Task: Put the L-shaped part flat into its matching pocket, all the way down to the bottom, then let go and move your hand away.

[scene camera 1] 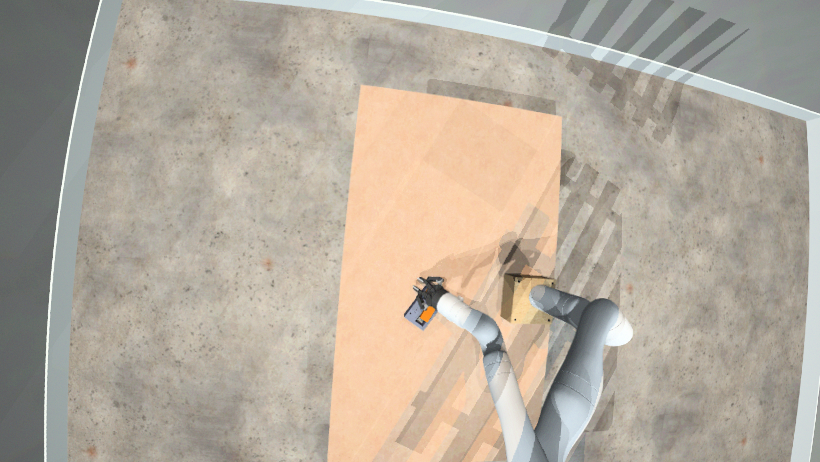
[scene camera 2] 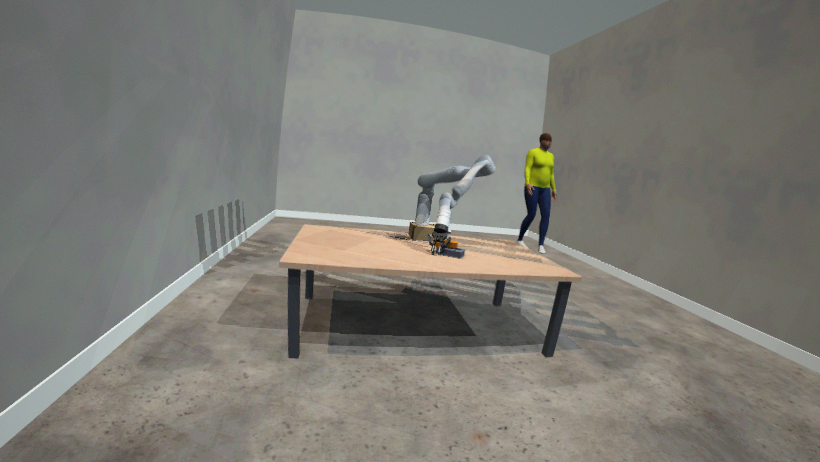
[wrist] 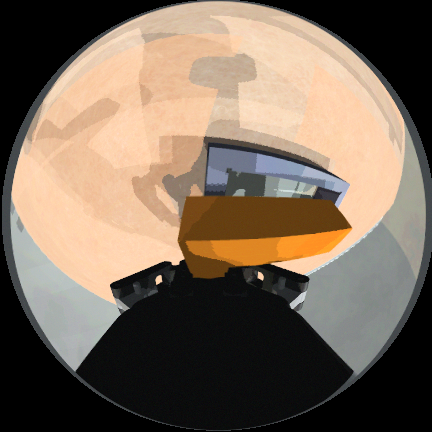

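Pixels of known places: gripper, fingertip midpoint: (scene camera 1: 416, 282) (scene camera 2: 435, 253); arm's base at its link origin: (scene camera 1: 539, 296) (scene camera 2: 421, 224).
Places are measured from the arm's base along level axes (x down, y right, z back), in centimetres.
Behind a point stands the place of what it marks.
The orange L-shaped part (scene camera 1: 426, 313) @(x 1.0, y -8.8, z -43.1 cm) (scene camera 2: 453, 244) @(x 2.2, y -9.0, z -44.3 cm) (wrist: 265, 245) @(x 1.0, y -5.3, z -40.0 cm) is held by my gripper (scene camera 1: 423, 285) @(x 6.9, y 1.1, z -47.1 cm) (scene camera 2: 436, 247) @(x 6.9, y 1.1, z -47.1 cm) (wrist: 209, 256) @(x 6.9, y 1.1, z -47.1 cm), which is shut on its narrow end. Its long arm reaches sideways over the blue-grey pocket block (scene camera 1: 412, 312) @(x 4.7, y -9.9, z -47.8 cm) (scene camera 2: 455, 253) @(x 6.0, y -9.3, z -49.0 cm) (wrist: 230, 156) @(x 4.8, y -5.6, z -36.6 cm). In scene camera 2 the part shows above the block's top. In the wrist view the part covers the near side of the block and of its pocket; the far rim and part of the pocket's inside show beyond it. The exact gap between part and block is hard to tell.
The block stands on the wooden table (scene camera 1: 436, 172) @(x 8.4, y 44.9, z -42.7 cm) (scene camera 2: 355, 246) @(x 8.4, y 43.3, z -38.9 cm). The arm's yellowish base box (scene camera 1: 516, 309) @(x -0.2, y -5.3, z -9.3 cm) (scene camera 2: 420, 231) @(x 2.7, y 2.8, z -11.1 cm) stands at the table's far edge in scene camera 2. A person in a yellow top (scene camera 2: 539, 166) is behind the table at the right. Striped shadows cross the table.
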